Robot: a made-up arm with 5 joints.
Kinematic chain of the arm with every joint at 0, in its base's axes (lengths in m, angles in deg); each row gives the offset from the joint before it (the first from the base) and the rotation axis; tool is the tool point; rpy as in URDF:
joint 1: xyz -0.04 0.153 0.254 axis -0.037 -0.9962 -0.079
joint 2: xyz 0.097 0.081 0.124 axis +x
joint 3: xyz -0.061 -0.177 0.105 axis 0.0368 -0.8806 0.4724
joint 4: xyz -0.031 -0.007 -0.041 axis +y
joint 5: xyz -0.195 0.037 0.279 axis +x
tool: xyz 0.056 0.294 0.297 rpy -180 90 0
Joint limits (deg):
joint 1: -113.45..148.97
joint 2: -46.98..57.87
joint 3: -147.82..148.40
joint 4: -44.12..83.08
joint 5: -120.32..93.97
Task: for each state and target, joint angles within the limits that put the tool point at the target. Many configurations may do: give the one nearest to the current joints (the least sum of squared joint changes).
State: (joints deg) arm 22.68 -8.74 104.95 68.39 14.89
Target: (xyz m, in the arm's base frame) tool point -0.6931 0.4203 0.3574
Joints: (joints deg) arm 32.86 -15.32 108.97 70.48 3.82
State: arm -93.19 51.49 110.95 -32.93 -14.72
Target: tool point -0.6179 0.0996 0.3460
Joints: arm -84.41 38.63 118.78 -31.81 19.52
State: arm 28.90 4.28 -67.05 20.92 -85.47
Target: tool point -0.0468 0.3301 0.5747
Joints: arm 16.59 18.38 -75.64 26.42 -99.50
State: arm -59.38 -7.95 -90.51 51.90 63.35
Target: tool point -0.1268 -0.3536 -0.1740
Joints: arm -79.74 10.79 -96.98 56.03 61.36
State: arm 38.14 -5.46 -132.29 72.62 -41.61
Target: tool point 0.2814 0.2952 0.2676
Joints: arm 41.39 22.49 -121.59 71.88 -52.00
